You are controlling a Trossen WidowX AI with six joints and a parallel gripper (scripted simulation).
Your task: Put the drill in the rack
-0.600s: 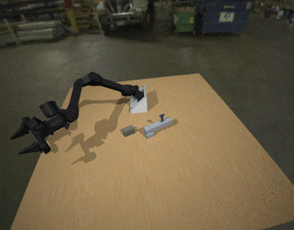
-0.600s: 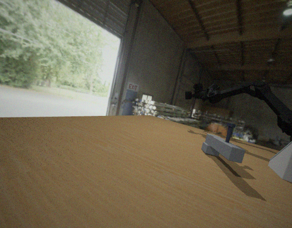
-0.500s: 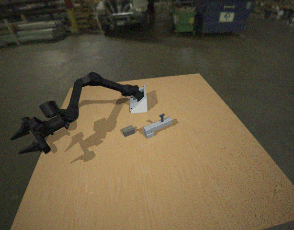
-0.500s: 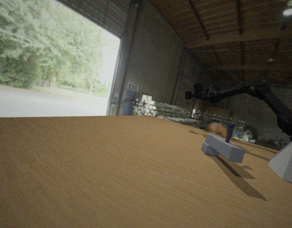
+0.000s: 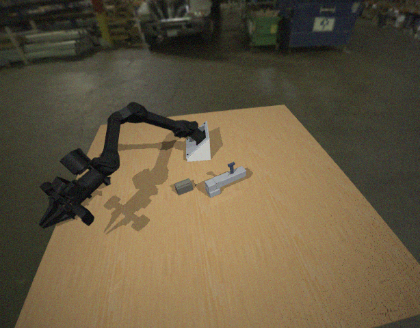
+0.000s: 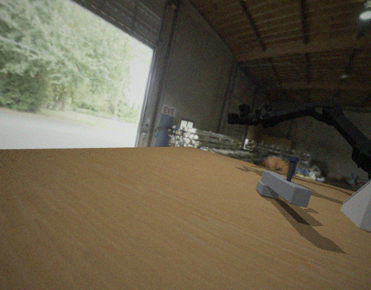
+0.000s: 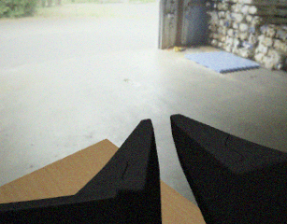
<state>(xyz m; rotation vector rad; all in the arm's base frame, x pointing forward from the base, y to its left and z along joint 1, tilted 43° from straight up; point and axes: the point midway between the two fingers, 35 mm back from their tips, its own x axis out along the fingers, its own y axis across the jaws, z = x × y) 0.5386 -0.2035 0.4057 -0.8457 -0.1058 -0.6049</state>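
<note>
The dark blue key is 330 mm behind my gripper tip, 560 mm to the left of it and 160 mm below it. Round my gripper tip: grey block (320 mm behind, 530 mm to the left, 210 mm below); then drill (310 mm behind, 520 mm to the left, 200 mm below); then dark grey rack (320 mm behind, 350 mm to the left, 230 mm below).
</note>
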